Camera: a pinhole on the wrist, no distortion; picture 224 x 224 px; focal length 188.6 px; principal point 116.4 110.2 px. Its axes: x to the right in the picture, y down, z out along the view. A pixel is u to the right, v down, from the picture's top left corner.
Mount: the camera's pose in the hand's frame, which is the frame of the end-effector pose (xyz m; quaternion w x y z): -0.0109 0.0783 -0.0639 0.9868 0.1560 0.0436 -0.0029
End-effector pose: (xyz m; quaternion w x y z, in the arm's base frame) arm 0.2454 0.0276 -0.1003 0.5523 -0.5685 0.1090 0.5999
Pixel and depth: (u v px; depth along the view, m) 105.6 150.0 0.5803
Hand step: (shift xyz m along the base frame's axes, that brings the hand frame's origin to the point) -0.3061 0.3979 0.1596
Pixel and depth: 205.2 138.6 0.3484
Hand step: -0.1210 0.2940 -0.0696
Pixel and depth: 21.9 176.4 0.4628
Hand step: -0.3705 0.1977 0.2627
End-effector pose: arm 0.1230 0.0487 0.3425 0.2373 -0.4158 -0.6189 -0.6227
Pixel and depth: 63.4 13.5 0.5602
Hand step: -0.1429 0.3969 -0.3573
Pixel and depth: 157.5 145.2 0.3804
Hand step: 0.0360 0.3207 0.0673
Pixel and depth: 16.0 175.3 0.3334
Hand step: 0.2207 0.2486 -0.1134
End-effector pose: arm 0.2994 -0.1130 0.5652 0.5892 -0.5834 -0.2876 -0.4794
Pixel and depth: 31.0 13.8 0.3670
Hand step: -0.1960 0.2960 -0.0083
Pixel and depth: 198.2 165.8 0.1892
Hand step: 0.1270 0.0902 0.0680
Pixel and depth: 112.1 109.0 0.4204
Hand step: 0.0310 0.3262 0.0874
